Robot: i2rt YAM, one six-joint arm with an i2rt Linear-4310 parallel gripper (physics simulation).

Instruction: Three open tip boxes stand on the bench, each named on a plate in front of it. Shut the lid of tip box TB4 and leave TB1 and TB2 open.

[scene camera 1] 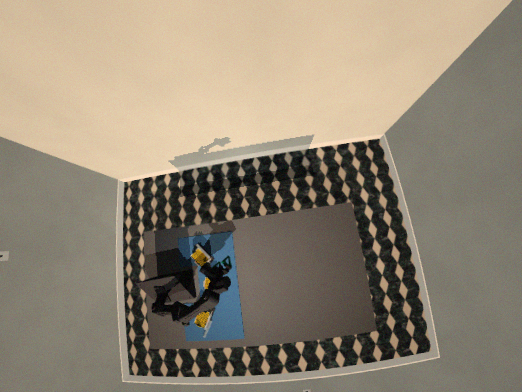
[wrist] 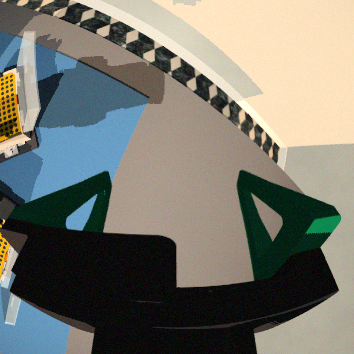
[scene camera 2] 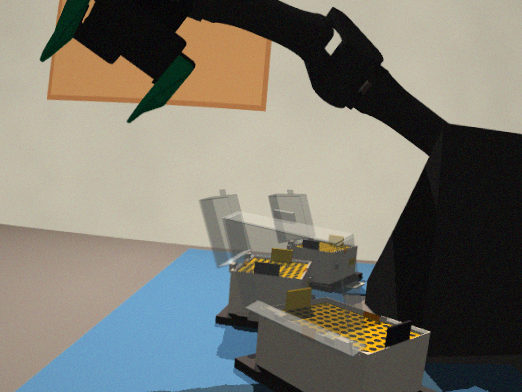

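Three tip boxes with yellow racks stand with clear lids raised: the near box, the middle box, partly hidden by the arm in scene camera 1, and the far box. The near box's lid, the middle lid and the far lid stand up. The name plates are unreadable, so I cannot tell which is TB4. My gripper is open and empty, high above the boxes and off to their lid side.
The boxes stand on a blue mat on the grey-brown bench. The dark arm base rises beside the boxes. An orange board hangs on the wall behind.
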